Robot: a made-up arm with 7 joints. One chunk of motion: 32 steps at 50 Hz.
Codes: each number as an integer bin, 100 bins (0 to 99) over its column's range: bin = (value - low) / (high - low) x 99, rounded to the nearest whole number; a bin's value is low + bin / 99 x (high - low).
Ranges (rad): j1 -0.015..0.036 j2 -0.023..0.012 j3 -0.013..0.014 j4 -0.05..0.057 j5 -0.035..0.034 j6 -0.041..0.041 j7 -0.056..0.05
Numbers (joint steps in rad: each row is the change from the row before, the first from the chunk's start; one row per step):
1: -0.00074 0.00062 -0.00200 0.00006 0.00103 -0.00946 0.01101
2: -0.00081 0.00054 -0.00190 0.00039 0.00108 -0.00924 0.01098
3: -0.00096 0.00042 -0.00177 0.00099 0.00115 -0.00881 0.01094
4: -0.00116 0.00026 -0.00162 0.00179 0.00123 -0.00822 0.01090
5: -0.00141 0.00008 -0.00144 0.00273 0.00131 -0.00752 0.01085
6: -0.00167 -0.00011 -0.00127 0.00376 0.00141 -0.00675 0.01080
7: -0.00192 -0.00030 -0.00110 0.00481 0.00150 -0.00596 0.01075
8: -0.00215 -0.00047 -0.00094 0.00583 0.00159 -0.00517 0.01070
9: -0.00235 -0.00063 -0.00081 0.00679 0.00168 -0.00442 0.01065
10: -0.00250 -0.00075 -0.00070 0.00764 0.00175 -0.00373 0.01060
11: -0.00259 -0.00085 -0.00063 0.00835 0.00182 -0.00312 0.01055
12: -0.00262 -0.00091 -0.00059 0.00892 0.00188 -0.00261 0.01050
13: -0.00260 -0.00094 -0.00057 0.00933 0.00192 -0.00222 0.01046
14: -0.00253 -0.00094 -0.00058 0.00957 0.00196 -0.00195 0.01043
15: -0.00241 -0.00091 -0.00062 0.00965 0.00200 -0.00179 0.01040
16: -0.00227 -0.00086 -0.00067 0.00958 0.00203 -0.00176 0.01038
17: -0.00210 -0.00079 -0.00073 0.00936 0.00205 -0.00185 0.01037
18: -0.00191 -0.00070 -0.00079 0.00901 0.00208 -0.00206 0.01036
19: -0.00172 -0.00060 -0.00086 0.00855 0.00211 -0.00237 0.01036
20: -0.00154 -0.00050 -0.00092 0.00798 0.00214 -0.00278 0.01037
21: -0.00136 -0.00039 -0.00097 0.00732 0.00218 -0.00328 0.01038
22: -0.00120 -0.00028 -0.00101 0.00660 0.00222 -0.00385 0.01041
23: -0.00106 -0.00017 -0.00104 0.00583 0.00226 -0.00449 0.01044
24: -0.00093 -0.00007 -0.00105 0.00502 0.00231 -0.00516 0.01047
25: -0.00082 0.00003 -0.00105 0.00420 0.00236 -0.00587 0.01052
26: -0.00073 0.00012 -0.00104 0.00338 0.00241 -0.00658 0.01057
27: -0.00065 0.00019 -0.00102 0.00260 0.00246 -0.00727 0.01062
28: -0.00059 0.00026 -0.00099 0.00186 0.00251 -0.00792 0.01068
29: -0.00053 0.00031 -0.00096 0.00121 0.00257 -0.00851 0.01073
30: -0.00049 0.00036 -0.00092 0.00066 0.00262 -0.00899 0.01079
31: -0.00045 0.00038 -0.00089 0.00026 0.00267 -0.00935 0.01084
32: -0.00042 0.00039 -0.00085 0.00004 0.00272 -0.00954 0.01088
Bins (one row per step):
1: 28 67 40 46 52 38 63
2: 28 67 41 47 52 38 63
3: 27 66 41 47 52 39 63
4: 27 66 42 48 52 40 62
5: 26 65 42 49 52 40 62
6: 26 65 43 50 52 41 62
7: 25 64 44 51 52 42 62
8: 25 64 44 52 52 43 62
9: 25 63 45 53 53 44 62
10: 24 63 45 53 53 45 62
11: 24 63 45 54 53 46 62
12: 24 62 46 55 53 46 62
13: 24 62 46 55 53 47 62
14: 24 62 46 55 53 47 62
15: 24 62 45 55 53 47 62
16: 25 63 45 55 53 47 62
17: 25 63 45 55 53 47 62
18: 25 63 45 55 53 47 62
19: 26 63 45 54 53 47 62
20: 26 64 44 54 53 46 62
21: 26 64 44 53 53 46 62
22: 27 64 44 52 53 45 62
23: 27 65 44 52 53 44 62
24: 27 65 44 51 54 43 62
25: 28 65 44 50 54 42 62
26: 28 65 44 49 54 42 62
27: 28 66 44 49 54 41 62
28: 28 66 44 48 54 40 62
29: 28 66 44 47 54 39 62
30: 28 66 44 47 54 39 62
31: 28 66 44 47 54 38 62
32: 28 66 45 46 54 38 62

